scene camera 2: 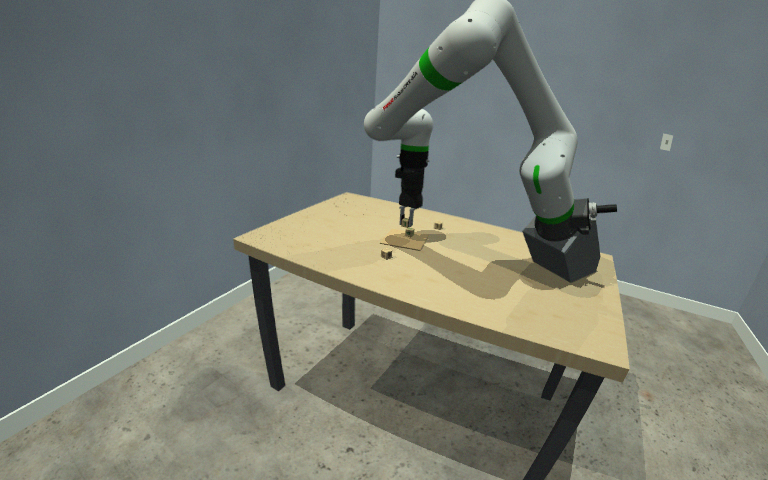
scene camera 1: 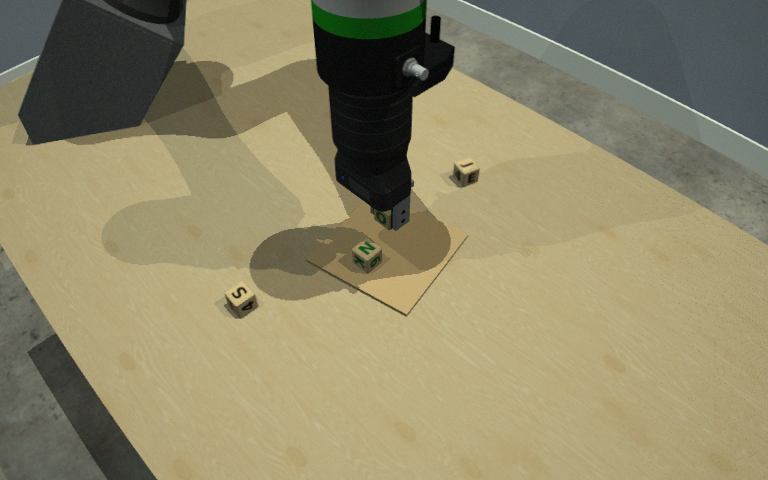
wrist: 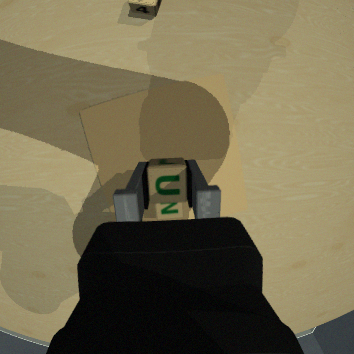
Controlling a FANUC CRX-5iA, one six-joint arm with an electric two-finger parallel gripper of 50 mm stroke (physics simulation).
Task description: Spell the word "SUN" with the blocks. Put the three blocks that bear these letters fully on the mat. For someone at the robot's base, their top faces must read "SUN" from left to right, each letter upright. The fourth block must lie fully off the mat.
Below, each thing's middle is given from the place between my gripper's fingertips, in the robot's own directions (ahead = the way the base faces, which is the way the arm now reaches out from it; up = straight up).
Now: hand 4 cm past the S block (scene camera 1: 241,299), 18 cm to the left of it and 4 cm above it. Round my hand: U block (wrist: 166,177): 1 cm above; N block (scene camera 1: 367,255): 4 cm to the right, 4 cm below; mat (scene camera 1: 413,256): 5 cm below.
